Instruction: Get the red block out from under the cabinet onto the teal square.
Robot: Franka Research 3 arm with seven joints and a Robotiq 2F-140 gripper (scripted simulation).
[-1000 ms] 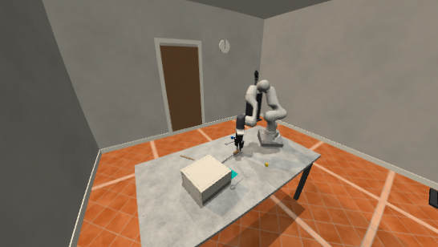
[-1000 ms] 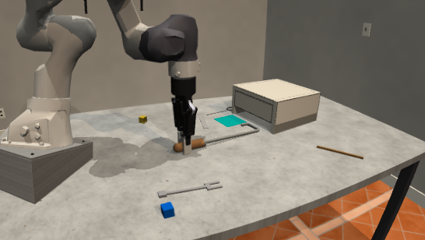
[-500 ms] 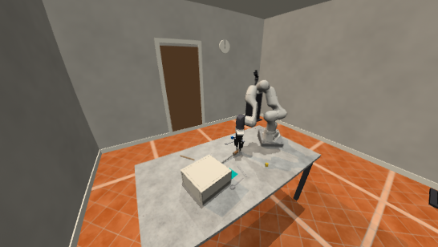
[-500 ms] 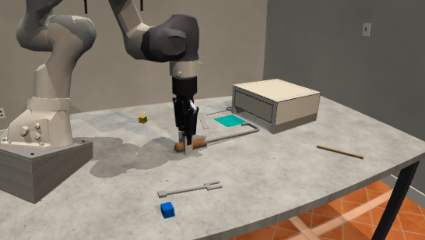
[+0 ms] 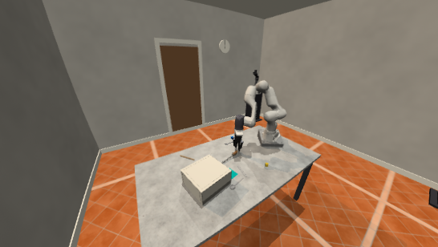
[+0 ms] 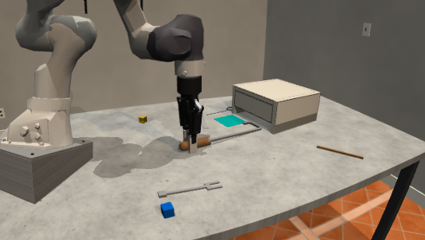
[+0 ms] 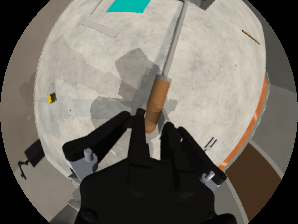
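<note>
Now: the teal square 240 mm ahead of my hand, 210 mm to the left of it and 40 mm below it. Also, from my hand: hook tool 140 mm ahead, 70 mm to the left, 20 mm below; then blue cube 280 mm to the right, 140 mm behind, 30 mm below; then grey fork-ended tool 210 mm to the right, 60 mm behind, 30 mm below.
</note>
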